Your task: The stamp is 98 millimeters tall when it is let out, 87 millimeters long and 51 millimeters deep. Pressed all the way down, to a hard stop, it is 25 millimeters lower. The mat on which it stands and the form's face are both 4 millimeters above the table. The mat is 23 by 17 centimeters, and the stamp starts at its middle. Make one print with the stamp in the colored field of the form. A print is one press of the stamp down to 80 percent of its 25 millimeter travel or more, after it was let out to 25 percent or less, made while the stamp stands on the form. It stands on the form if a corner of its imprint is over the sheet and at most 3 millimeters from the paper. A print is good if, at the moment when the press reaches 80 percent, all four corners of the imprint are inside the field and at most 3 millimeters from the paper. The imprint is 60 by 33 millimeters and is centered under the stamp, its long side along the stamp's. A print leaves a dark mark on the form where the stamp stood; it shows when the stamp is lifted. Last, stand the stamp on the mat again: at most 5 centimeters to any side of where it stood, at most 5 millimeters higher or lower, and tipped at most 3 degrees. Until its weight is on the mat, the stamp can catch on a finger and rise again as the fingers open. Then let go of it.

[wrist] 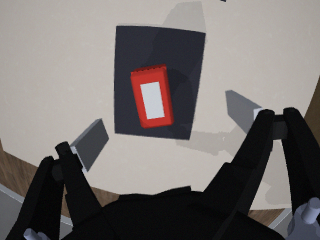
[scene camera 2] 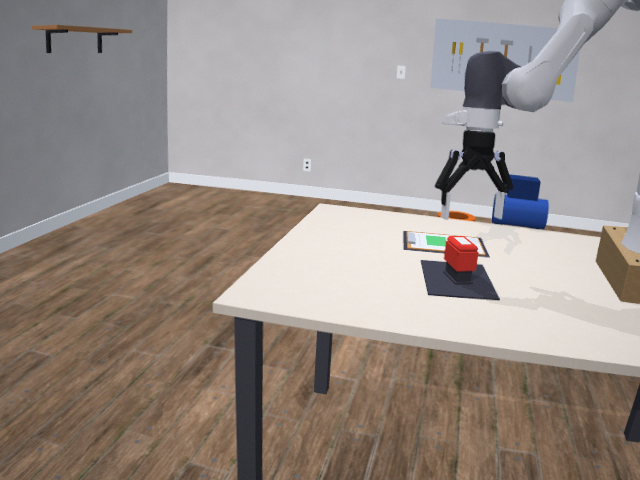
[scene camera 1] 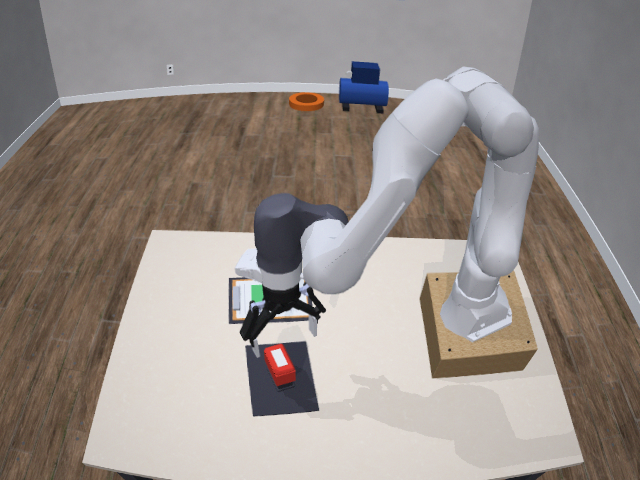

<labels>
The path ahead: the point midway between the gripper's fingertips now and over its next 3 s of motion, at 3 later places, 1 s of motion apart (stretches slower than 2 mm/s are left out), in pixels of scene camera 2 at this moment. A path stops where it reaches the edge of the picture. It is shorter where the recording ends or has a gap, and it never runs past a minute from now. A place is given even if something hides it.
My gripper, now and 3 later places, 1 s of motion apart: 471,218; 466,218; 431,175; 422,212
</labels>
